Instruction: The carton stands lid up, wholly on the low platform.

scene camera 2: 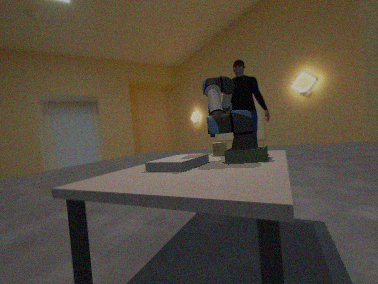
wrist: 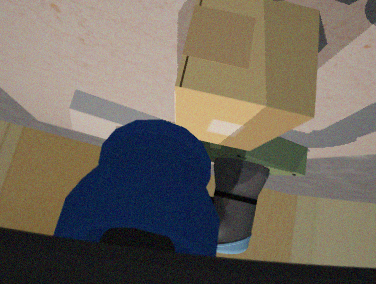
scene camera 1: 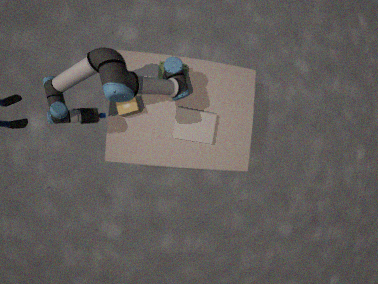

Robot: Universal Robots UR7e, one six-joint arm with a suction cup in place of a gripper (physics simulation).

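Pixels of known places: hand, tool point: (scene camera 2: 212, 134) (wrist: 154, 172) (scene camera 1: 105, 115); arm's base, link origin: (scene camera 2: 244, 148) (wrist: 241, 164).
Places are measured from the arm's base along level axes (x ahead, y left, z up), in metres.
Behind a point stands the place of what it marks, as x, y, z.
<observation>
The carton (scene camera 1: 127, 106) @[0.240, -0.321, 0.029] (scene camera 2: 219, 148) @[0.217, -0.254, -0.014] (wrist: 225, 60) @[0.274, -0.391, 0.000], yellow-tan, stands on the table near its left edge in scene camera 1, off the platform. Its upward face bears a pale patch; a side face bears a brown patch and a dark line near one edge. I cannot tell which face is the lid. The low platform (scene camera 1: 195, 127) @[0.374, 0.188, -0.022] (scene camera 2: 175, 163) @[0.302, 0.352, -0.029] (wrist: 92, 122) @[0.414, 0.096, -0.022], a pale flat block, lies apart from the carton, partly behind the cup in the wrist view. My gripper (scene camera 1: 102, 115) (wrist: 155, 150), a blue suction cup, is open, holds nothing and is apart from the carton, near the table's left edge.
The arm's green base block (scene camera 2: 246, 155) @[-0.017, 0.106, -0.033] (wrist: 285, 154) @[-0.048, -0.111, -0.032] stands on the table (scene camera 1: 145, 155) @[0.606, -0.201, -0.070] (scene camera 2: 175, 190) @[0.157, 0.658, -0.070], near the carton. The arm's links pass above the table beside the carton in scene camera 1. A person (scene camera 2: 245, 95) stands behind the arm in scene camera 2.
</observation>
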